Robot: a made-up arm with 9 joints.
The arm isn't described. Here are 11 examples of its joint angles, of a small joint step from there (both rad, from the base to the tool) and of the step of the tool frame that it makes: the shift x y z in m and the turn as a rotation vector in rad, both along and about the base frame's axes.
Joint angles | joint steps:
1: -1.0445 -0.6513 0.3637 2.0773 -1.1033 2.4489 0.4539 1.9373 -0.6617 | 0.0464 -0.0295 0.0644 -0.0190 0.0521 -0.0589 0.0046 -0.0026 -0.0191
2: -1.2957 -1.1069 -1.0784 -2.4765 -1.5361 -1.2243 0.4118 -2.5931 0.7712 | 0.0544 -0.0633 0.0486 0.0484 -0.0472 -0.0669 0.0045 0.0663 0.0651
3: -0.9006 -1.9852 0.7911 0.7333 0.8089 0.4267 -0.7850 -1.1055 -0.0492 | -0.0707 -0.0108 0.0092 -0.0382 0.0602 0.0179 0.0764 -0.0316 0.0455
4: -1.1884 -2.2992 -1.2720 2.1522 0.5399 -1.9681 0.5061 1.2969 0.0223 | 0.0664 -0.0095 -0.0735 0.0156 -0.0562 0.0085 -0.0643 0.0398 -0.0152
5: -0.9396 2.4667 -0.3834 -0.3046 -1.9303 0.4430 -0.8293 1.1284 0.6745 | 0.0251 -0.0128 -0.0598 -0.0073 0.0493 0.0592 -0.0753 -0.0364 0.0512
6: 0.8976 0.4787 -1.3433 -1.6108 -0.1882 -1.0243 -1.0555 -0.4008 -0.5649 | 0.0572 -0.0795 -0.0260 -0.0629 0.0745 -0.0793 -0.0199 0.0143 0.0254
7: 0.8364 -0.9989 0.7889 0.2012 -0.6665 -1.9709 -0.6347 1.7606 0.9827 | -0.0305 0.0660 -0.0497 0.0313 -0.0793 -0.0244 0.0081 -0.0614 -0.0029
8: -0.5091 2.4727 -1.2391 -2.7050 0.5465 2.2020 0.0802 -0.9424 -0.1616 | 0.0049 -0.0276 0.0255 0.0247 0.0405 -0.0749 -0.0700 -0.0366 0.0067
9: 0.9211 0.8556 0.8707 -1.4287 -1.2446 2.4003 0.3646 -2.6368 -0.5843 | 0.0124 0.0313 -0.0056 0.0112 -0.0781 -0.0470 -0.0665 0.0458 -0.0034
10: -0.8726 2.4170 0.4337 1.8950 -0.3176 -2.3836 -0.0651 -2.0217 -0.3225 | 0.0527 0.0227 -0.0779 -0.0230 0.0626 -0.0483 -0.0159 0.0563 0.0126
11: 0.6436 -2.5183 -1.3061 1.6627 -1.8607 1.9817 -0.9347 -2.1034 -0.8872 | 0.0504 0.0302 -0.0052 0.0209 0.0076 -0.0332 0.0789 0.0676 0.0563
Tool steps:
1: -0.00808 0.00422 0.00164 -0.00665 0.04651 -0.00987
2: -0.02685 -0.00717 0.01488 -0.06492 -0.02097 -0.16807
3: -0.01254 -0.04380 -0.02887 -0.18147 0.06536 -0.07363
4: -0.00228 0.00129 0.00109 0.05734 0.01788 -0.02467
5: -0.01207 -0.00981 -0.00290 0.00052 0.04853 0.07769
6: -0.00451 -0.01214 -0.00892 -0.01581 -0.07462 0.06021
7: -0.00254 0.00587 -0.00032 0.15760 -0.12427 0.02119
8: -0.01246 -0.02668 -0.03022 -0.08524 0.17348 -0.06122
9: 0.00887 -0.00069 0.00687 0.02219 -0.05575 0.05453
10: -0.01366 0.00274 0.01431 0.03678 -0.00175 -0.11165
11: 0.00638 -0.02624 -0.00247 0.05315 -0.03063 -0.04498
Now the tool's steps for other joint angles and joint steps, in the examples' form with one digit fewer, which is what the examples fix.
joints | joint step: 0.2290 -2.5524 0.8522 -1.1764 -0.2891 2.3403 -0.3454 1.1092 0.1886 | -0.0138 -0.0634 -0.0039 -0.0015 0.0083 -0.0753 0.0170 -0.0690 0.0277
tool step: 0.0039 0.0019 -0.0048 -0.0108 0.0840 -0.0704
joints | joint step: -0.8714 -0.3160 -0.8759 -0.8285 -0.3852 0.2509 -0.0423 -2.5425 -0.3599 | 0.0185 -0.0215 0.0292 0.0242 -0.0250 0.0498 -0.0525 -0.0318 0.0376
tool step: 0.0110 -0.0004 -0.0048 -0.0450 0.0745 -0.0614
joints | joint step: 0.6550 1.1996 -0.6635 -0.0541 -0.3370 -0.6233 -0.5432 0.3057 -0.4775 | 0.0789 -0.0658 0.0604 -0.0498 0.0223 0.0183 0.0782 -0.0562 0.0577
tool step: -0.0437 -0.0087 0.0467 0.1077 0.1094 0.1832
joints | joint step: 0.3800 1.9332 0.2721 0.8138 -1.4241 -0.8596 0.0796 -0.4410 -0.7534 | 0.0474 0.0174 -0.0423 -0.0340 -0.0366 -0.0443 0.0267 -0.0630 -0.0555
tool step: 0.0288 -0.0282 -0.0091 0.0556 0.0905 -0.0723
